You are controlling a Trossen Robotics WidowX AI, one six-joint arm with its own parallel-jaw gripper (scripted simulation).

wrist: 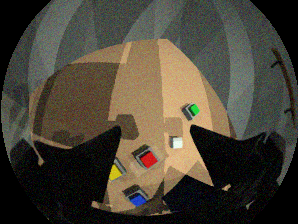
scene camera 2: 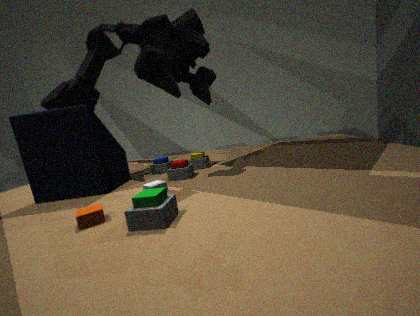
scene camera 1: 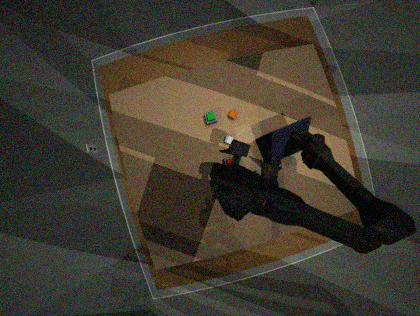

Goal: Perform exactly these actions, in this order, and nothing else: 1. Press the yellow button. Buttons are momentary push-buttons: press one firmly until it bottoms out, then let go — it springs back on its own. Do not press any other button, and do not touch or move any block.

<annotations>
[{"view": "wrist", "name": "my gripper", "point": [157, 129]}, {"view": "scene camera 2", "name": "my gripper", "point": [195, 100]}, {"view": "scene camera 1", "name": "my gripper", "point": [216, 162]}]
</annotations>
